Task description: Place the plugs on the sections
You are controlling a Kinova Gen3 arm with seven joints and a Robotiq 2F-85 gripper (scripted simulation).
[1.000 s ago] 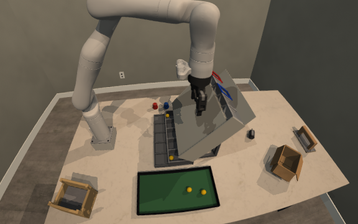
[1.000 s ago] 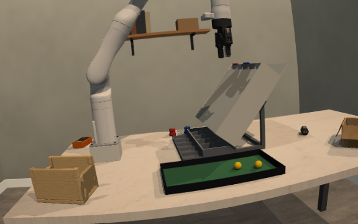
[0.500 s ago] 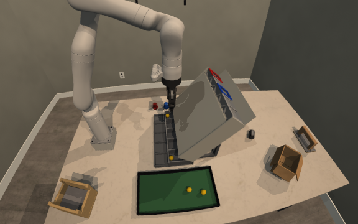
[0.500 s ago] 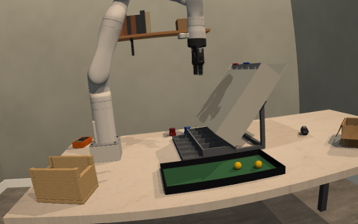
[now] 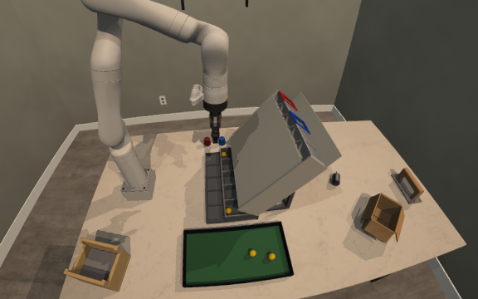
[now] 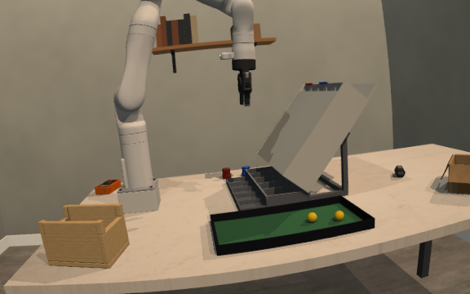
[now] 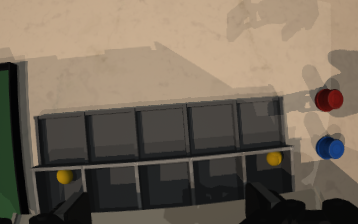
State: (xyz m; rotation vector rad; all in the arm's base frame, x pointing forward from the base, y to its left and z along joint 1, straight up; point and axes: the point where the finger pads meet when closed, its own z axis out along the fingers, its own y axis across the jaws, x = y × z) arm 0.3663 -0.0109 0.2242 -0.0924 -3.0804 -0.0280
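Right now my hand is 33 cm to the left of the green marble tray, 29 cm above it and 2 cm short of it. Round my hand: black object 54 cm ahead, 28 cm below, 7 cm to the right; then wooden crate 47 cm behind, 35 cm to the right, 25 cm below; then grey slanted cover 15 cm ahead, 9 cm below.
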